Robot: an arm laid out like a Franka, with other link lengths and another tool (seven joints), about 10 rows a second.
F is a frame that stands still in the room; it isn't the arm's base.
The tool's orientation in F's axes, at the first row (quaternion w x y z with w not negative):
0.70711, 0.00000, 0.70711, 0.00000
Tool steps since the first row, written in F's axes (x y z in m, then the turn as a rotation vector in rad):
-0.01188, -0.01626, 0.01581, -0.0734, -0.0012, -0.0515
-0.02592, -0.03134, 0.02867, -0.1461, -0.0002, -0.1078
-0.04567, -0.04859, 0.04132, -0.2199, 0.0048, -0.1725
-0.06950, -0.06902, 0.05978, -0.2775, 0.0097, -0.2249
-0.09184, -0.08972, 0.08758, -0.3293, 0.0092, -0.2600
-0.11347, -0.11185, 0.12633, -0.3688, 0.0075, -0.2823
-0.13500, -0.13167, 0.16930, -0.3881, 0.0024, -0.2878
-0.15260, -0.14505, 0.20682, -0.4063, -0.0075, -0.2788
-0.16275, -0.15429, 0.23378, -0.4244, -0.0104, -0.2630
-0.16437, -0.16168, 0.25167, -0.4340, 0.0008, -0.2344
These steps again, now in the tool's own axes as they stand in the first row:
-0.01581, -0.01626, -0.01188, 0.0515, -0.0012, -0.0734
-0.02867, -0.03134, -0.02592, 0.1078, -0.0002, -0.1461
-0.04132, -0.04859, -0.04567, 0.1725, 0.0048, -0.2199
-0.05978, -0.06902, -0.06950, 0.2249, 0.0097, -0.2775
-0.08758, -0.08972, -0.09184, 0.2600, 0.0092, -0.3293
-0.12633, -0.11185, -0.11347, 0.2823, 0.0075, -0.3688
-0.16930, -0.13167, -0.13500, 0.2878, 0.0024, -0.3881
-0.20682, -0.14505, -0.15260, 0.2788, -0.0075, -0.4063
-0.23378, -0.15429, -0.16275, 0.2630, -0.0104, -0.4244
-0.25167, -0.16168, -0.16437, 0.2344, 0.0008, -0.4340

